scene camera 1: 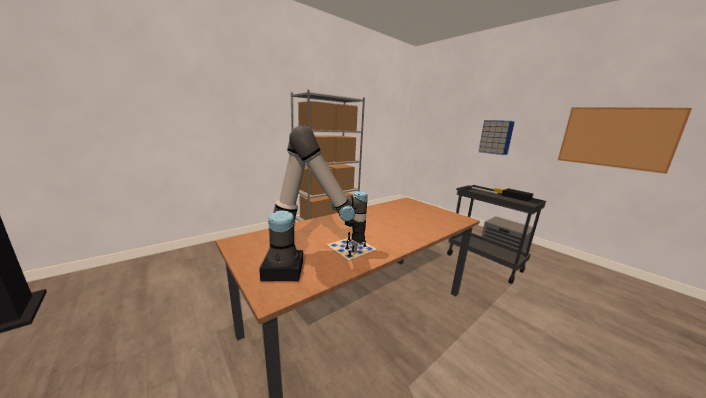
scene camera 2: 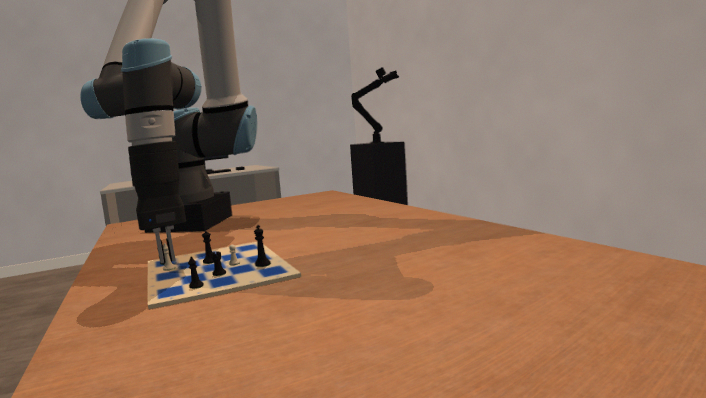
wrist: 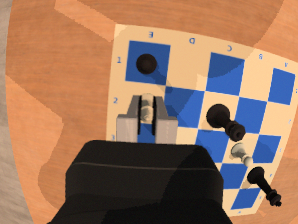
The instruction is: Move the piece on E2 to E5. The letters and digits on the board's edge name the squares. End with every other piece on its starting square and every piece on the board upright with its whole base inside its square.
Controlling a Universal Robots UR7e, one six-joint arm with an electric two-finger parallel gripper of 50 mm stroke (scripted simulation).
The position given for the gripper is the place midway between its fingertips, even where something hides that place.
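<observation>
The gripper [scene camera 2: 167,260] is visible, also [wrist: 146,107].
</observation>
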